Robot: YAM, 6 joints.
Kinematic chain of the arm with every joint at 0, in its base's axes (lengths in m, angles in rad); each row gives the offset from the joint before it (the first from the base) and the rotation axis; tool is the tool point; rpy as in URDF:
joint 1: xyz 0 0 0.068 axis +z
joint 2: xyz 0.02 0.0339 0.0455 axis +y
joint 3: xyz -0.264 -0.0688 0 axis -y
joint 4: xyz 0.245 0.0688 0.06 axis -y
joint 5: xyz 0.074 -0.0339 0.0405 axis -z
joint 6: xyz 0.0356 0 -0.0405 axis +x
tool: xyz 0 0 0 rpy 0 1.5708 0
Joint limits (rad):
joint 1: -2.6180..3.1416
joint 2: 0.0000..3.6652
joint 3: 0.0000..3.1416
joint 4: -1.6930..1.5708
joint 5: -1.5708..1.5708
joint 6: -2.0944..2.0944
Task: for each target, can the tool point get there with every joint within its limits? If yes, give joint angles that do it. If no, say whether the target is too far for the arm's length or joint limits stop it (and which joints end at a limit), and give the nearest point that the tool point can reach.
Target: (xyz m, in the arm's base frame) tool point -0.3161 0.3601 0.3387
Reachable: yes | joints 2.2508 2.0206 1.5796 0.8130 -0.5740 0.3484
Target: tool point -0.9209 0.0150 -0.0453
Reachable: no: too far | nearest point -0.6363 0.0104 0.0049 | short by 0.289 m
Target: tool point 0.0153 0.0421 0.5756
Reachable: yes | joints -2.1048 0.5645 1.3536 0.5111 0.2332 -0.6138
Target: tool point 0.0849 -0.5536 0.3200
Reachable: yes | joints -1.3775 2.3915 2.3433 -0.1672 0.7037 0.6658
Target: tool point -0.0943 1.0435 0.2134
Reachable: no: too far | nearest point -0.0579 0.6403 0.1740 | short by 0.407 m
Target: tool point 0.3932 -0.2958 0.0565
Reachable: yes | joints -0.6404 2.7304 2.2737 -1.2636 0.0620 1.5185
